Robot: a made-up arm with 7 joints. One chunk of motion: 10 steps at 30 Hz.
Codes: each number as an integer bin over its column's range. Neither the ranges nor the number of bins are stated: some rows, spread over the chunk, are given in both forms.
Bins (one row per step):
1: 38 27 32 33 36 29 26
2: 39 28 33 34 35 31 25
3: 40 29 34 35 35 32 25
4: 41 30 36 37 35 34 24
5: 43 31 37 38 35 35 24
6: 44 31 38 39 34 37 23
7: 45 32 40 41 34 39 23
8: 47 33 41 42 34 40 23
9: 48 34 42 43 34 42 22
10: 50 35 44 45 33 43 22
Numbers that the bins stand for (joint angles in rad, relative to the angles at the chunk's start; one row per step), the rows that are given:
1: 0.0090 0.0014 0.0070 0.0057 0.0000 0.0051 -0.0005
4: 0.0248 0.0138 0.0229 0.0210 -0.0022 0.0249 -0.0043
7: 0.0457 0.0221 0.0387 0.0362 -0.0044 0.0448 -0.0062
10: 0.0719 0.0344 0.0546 0.0514 -0.0067 0.0606 -0.0081
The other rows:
2: 0.0143 0.0056 0.0110 0.0095 -0.0022 0.0130 -0.0024
3: 0.0195 0.0097 0.0149 0.0133 -0.0022 0.0170 -0.0024
5: 0.0352 0.0179 0.0268 0.0248 -0.0022 0.0289 -0.0043
6: 0.0405 0.0179 0.0308 0.0286 -0.0044 0.0368 -0.0062
8: 0.0562 0.0262 0.0427 0.0400 -0.0044 0.0487 -0.0062
9: 0.0614 0.0303 0.0467 0.0438 -0.0044 0.0567 -0.0081

